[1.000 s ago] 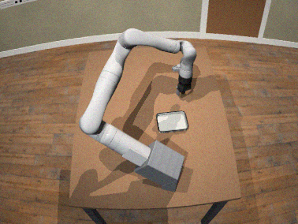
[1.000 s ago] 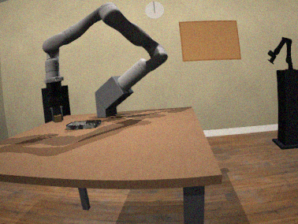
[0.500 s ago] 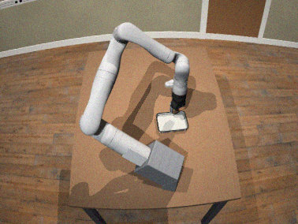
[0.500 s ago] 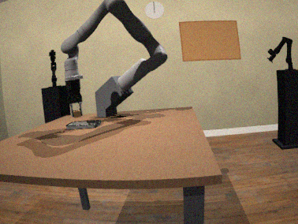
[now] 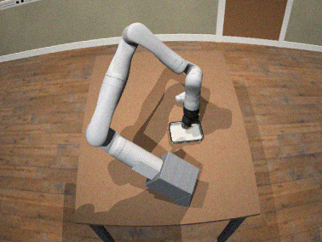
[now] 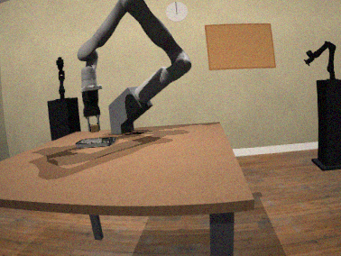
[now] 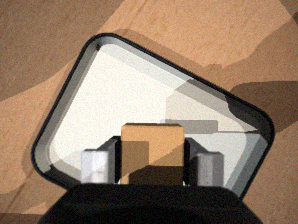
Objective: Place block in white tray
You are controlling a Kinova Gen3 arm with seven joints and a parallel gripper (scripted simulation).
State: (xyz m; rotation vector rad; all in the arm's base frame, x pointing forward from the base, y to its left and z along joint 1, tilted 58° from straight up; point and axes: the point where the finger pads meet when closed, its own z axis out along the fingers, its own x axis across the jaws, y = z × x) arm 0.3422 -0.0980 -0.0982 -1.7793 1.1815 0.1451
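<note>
My gripper is now 70 mm above the white tray. Also, from my hand: tan wooden block (10 mm below).
</note>
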